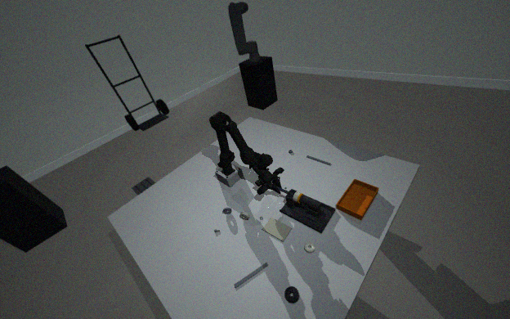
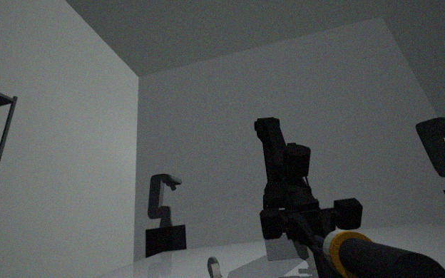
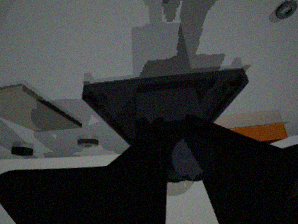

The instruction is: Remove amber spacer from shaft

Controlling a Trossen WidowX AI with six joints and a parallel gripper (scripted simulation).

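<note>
Right now my gripper tip is 6 cm short of the thin shaft, 1 cm to the right of it and 2 cm below it. The rest, counted from my gripper tip: pale spacer (11 cm ahead, 1 cm to the left, 2 cm above); amber spacer (12 cm ahead, 1 cm to the left, 2 cm above); pale flat plate (10 cm ahead, 16 cm to the right, 5 cm below).
</note>
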